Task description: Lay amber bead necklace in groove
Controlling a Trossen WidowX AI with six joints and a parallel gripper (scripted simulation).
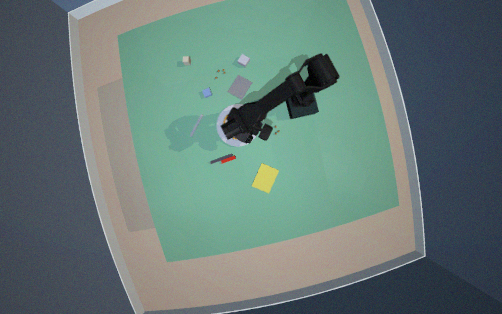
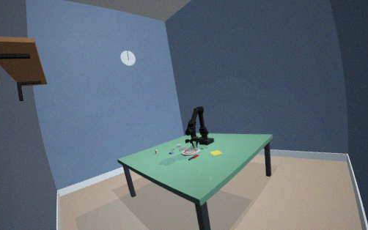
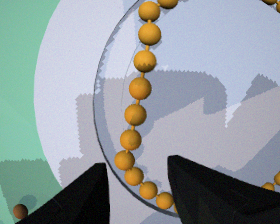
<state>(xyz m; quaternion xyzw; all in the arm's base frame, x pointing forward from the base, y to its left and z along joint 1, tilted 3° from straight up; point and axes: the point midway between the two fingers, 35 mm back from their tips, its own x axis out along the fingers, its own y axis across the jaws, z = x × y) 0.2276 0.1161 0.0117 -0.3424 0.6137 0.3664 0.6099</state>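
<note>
The round grey bead board lies 60 mm ahead of my gripper tip, 10 mm to the right of it and 30 mm below it. Also, from my gripper tip: yellow pad (70 mm behind, 240 mm to the left, 30 mm below); red-handled tool (120 mm ahead, 140 mm to the left, 30 mm below); grey plate (40 mm ahead, 200 mm to the right, 30 mm below).
</note>
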